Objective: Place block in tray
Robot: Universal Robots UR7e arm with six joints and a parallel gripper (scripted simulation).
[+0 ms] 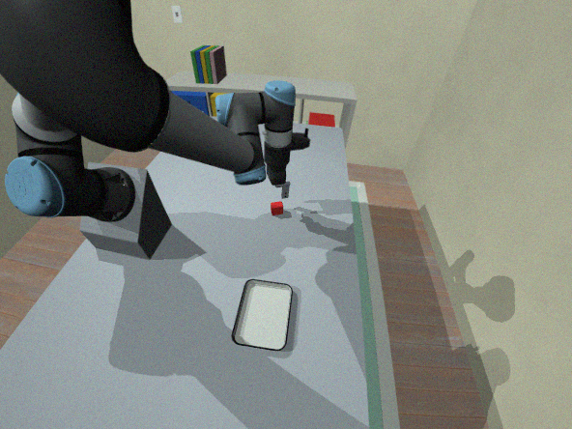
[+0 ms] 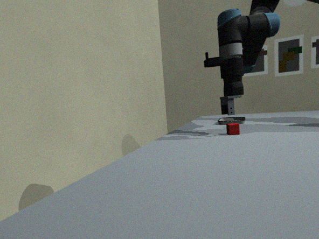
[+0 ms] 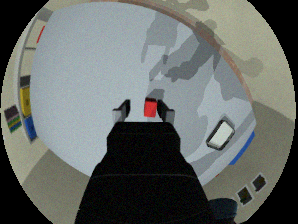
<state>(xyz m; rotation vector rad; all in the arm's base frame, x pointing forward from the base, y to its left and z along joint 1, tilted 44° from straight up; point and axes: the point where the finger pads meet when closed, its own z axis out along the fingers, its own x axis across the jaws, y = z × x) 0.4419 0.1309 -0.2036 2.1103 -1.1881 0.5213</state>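
The red block is 70 mm below my hand, 30 mm to the right of it and 10 mm behind it. Round my hand: white tray: 380 mm to the right, 80 mm below, 40 mm ahead.
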